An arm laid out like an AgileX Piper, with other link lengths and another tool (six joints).
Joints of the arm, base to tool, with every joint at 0 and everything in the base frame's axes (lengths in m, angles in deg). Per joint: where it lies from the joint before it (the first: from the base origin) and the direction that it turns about. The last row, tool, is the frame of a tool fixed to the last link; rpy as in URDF.
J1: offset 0 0 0.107 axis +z
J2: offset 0 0 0 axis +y
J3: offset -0.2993 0 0.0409 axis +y
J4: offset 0.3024 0 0.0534 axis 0.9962 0 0.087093
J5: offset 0 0 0 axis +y
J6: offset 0.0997 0 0.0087 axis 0.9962 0 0.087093
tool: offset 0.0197 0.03 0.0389 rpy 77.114 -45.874 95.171
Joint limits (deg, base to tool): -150..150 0..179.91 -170..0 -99.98..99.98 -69.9..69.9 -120..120
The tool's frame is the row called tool.
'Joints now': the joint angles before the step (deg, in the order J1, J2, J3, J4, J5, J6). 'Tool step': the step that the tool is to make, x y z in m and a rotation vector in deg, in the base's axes. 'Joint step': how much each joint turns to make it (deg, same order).
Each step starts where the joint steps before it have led.
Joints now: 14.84 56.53 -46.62 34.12 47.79 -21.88
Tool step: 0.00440 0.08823 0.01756 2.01 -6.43 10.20
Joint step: 17.61 9.71 -7.51 -1.41 -11.51 1.94
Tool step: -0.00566 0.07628 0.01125 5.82 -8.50 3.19
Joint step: 13.28 8.42 -5.03 -1.91 -16.92 2.93
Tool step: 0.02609 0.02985 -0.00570 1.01 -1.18 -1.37
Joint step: 0.97 7.53 -5.36 0.02 -4.39 0.31
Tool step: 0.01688 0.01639 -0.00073 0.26 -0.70 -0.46
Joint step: 0.01 4.41 -4.20 -0.24 -1.03 0.02
